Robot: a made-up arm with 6 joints. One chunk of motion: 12 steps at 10 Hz.
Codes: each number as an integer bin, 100 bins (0 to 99) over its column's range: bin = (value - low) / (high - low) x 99, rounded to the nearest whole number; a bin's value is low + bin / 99 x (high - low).
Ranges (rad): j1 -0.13..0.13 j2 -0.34..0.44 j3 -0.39..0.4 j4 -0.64..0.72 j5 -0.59..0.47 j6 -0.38..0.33
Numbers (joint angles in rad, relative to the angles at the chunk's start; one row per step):
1: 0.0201 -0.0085 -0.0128 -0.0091 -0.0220 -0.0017
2: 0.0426 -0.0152 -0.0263 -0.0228 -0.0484 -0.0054
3: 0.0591 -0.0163 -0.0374 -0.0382 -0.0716 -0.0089
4: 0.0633 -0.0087 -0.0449 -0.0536 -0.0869 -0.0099
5: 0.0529 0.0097 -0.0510 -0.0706 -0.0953 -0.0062
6: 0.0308 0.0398 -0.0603 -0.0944 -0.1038 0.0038
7: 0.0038 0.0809 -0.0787 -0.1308 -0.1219 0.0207
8: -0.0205 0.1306 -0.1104 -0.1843 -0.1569 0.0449
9: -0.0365 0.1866 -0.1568 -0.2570 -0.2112 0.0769
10: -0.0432 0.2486 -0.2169 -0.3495 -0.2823 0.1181
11: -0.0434 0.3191 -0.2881 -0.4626 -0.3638 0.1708
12: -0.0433 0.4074 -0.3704 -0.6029 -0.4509 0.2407
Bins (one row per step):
1: 57 42 47 46 53 53
2: 66 41 46 45 51 52
3: 72 41 44 44 48 52
4: 74 42 43 43 47 52
5: 70 44 42 41 46 52
6: 61 48 41 40 45 54
7: 51 53 39 37 44 56
8: 42 60 35 33 40 59
9: 36 67 29 28 35 64
10: 33 75 22 21 29 69
11: 33 84 13 13 21 77
12: 33 95 2 3 13 87

